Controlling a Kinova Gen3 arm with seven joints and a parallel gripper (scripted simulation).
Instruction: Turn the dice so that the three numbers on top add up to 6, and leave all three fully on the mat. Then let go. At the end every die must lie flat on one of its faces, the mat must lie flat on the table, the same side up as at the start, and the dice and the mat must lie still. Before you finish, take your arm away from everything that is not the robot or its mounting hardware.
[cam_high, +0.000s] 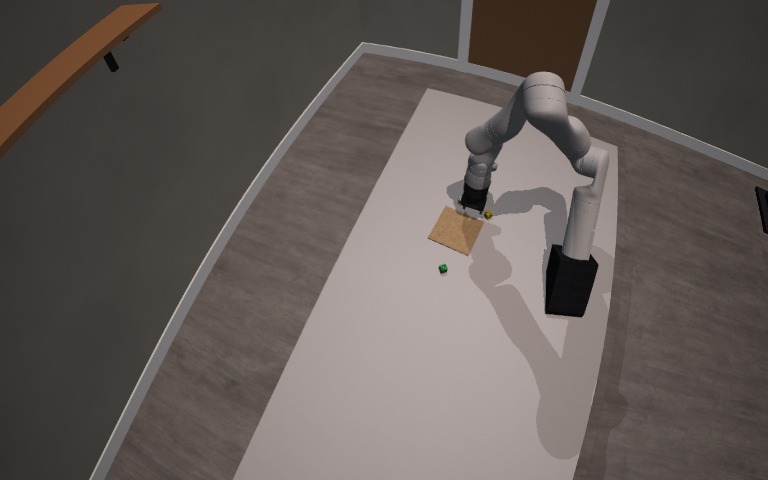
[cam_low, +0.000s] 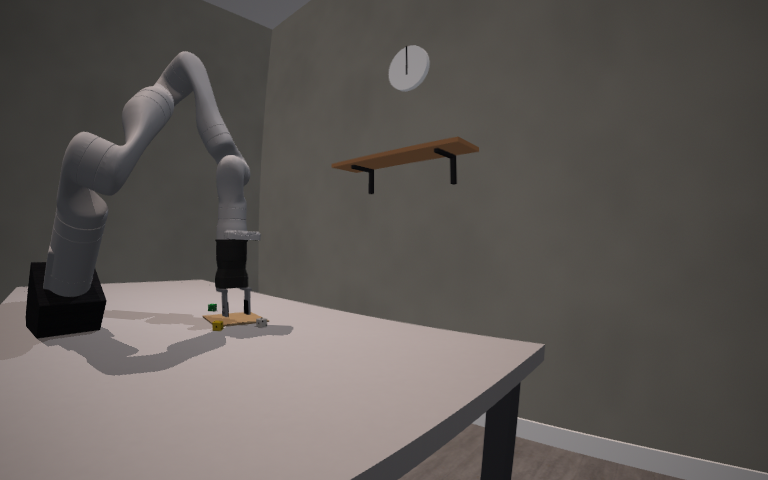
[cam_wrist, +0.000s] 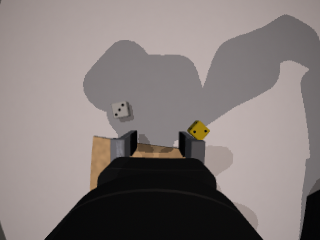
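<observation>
My gripper is now 50 mm past the yellow die, 40 mm above it and 10 mm to the left of it. The rest, counted from my hand: green die: 230 mm to the left, 40 mm below, 20 mm ahead; then tan mat: 80 mm to the left, 40 mm below, 30 mm ahead; then white die: 50 mm ahead, 40 mm below, 30 mm to the right.
</observation>
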